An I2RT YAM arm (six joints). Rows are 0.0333 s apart.
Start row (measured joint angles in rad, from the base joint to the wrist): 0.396 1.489 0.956 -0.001 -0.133 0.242
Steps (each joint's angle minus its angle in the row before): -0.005 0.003 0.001 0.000 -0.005 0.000; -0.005 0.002 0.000 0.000 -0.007 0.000; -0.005 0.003 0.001 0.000 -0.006 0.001; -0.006 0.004 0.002 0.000 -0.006 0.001; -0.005 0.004 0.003 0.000 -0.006 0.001; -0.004 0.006 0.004 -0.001 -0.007 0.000; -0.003 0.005 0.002 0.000 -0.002 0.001; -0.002 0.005 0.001 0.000 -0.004 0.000; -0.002 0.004 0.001 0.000 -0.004 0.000; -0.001 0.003 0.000 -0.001 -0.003 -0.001; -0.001 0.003 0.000 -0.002 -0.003 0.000; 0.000 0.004 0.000 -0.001 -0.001 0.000; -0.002 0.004 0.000 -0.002 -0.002 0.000; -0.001 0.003 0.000 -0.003 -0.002 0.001; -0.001 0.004 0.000 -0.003 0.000 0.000; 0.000 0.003 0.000 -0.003 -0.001 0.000; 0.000 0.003 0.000 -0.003 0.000 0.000; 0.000 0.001 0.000 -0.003 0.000 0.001; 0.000 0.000 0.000 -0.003 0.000 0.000; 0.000 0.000 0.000 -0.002 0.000 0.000
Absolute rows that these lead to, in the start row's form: 0.391 1.492 0.957 -0.001 -0.138 0.242; 0.386 1.494 0.957 -0.001 -0.145 0.242; 0.381 1.497 0.958 -0.001 -0.151 0.243; 0.375 1.501 0.960 -0.001 -0.157 0.244; 0.370 1.505 0.963 -0.001 -0.163 0.245; 0.366 1.511 0.967 -0.002 -0.170 0.245; 0.363 1.516 0.969 -0.002 -0.172 0.246; 0.361 1.521 0.970 -0.002 -0.176 0.246; 0.359 1.525 0.971 -0.002 -0.180 0.246; 0.358 1.528 0.971 -0.003 -0.183 0.245; 0.357 1.531 0.971 -0.005 -0.186 0.245; 0.357 1.535 0.971 -0.006 -0.187 0.245; 0.355 1.539 0.971 -0.008 -0.189 0.245; 0.354 1.542 0.971 -0.011 -0.191 0.246; 0.353 1.546 0.971 -0.014 -0.191 0.246; 0.353 1.549 0.971 -0.017 -0.192 0.246; 0.353 1.552 0.971 -0.020 -0.192 0.246; 0.353 1.553 0.971 -0.023 -0.192 0.247; 0.353 1.553 0.971 -0.026 -0.192 0.247; 0.353 1.553 0.971 -0.028 -0.192 0.247
